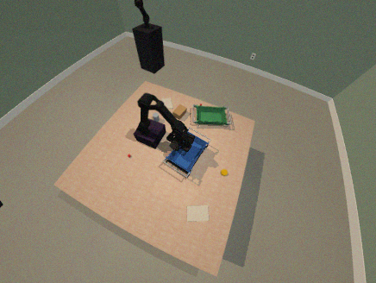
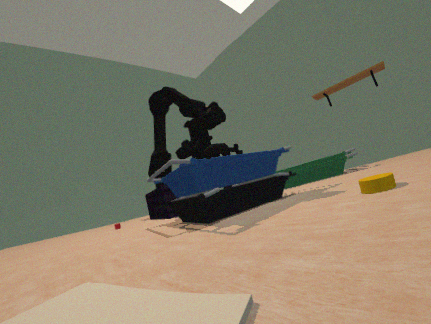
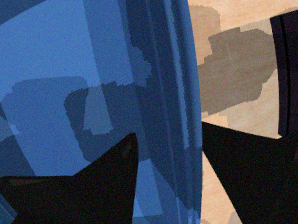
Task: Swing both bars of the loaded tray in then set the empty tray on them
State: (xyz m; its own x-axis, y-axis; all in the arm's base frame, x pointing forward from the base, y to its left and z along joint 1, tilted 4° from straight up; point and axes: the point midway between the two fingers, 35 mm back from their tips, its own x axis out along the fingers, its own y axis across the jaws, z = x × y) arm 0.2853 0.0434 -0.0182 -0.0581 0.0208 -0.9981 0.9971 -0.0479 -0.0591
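The blue tray is 80 mm ahead of my gripper tip and 30 mm above it. From my gripper tip the other things lie so: yellow disc (400 mm ahead, 20 mm to the left, 70 mm below); then tan box (200 mm behind, 340 mm to the left, 50 mm below).
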